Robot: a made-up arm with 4 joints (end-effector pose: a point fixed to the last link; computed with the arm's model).
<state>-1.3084 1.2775 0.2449 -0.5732</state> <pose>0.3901 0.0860 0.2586 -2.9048 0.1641 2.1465</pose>
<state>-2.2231 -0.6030 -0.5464 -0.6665</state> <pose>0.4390 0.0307 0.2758 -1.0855 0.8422 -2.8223</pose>
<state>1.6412 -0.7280 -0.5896 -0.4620</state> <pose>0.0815 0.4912 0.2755 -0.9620 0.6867 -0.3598</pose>
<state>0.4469 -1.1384 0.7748 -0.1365</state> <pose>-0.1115 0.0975 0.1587 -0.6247 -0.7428 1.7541</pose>
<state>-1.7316 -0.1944 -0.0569 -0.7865</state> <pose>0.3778 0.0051 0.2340 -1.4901 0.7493 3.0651</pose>
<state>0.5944 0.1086 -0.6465 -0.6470</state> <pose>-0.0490 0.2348 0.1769 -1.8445 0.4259 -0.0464</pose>
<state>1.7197 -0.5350 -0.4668 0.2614</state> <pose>0.0855 0.4860 0.1495 -1.1374 -0.1329 -0.5055</pose>
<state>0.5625 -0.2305 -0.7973 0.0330</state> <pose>-0.0868 0.2396 0.1339 -1.5101 0.0375 0.2742</pose>
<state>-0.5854 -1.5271 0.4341 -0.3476</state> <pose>0.0947 -0.1385 0.2654 -0.2221 -0.5104 2.6181</pose>
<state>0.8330 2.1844 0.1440 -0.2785</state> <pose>-0.0184 0.0281 0.3640 2.6210 -0.2659 0.1925</pose>
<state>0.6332 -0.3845 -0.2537 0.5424</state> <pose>-0.0921 0.2115 0.0940 -1.2322 -0.5104 0.7835</pose>
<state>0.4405 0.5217 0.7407 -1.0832</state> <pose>0.0127 0.0285 0.2801 -2.6513 0.9548 0.5270</pose>
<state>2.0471 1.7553 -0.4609 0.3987</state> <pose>-0.0485 0.1818 0.3071 2.7528 -0.2587 -0.3210</pose>
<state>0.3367 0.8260 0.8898 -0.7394</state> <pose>0.0779 -0.0323 0.3107 -2.6595 0.9110 0.8878</pose>
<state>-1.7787 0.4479 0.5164 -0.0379</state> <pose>0.4138 0.2169 0.1795 -1.8633 0.2551 -2.5638</pose>
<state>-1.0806 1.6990 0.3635 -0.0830</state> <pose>0.4191 0.0740 0.3435 3.0812 0.2470 2.2646</pose>
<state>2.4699 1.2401 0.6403 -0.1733</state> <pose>0.0031 0.3789 0.3158 -2.7152 0.5870 -1.0612</pose>
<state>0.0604 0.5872 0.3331 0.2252</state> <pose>0.1666 -0.0366 0.1573 -2.0285 0.0586 1.8573</pose>
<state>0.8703 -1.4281 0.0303 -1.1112</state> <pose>-0.0748 0.2306 0.3729 -0.1458 0.3568 1.7151</pose>
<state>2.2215 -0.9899 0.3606 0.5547</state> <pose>0.2266 0.5301 0.1505 -0.2972 -0.8671 -0.8097</pose>
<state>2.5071 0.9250 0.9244 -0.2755</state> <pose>0.0040 0.3684 0.3092 -2.2615 0.8051 -0.6970</pose>
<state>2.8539 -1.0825 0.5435 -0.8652</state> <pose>0.2928 0.4390 0.2589 -0.6897 0.1097 -0.4227</pose>
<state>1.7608 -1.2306 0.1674 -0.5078</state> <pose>0.0185 0.4617 0.2864 -0.4301 0.0072 0.3222</pose>
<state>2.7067 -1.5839 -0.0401 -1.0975</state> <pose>0.2847 0.4151 0.3909 -0.0283 0.2582 -0.0836</pose>
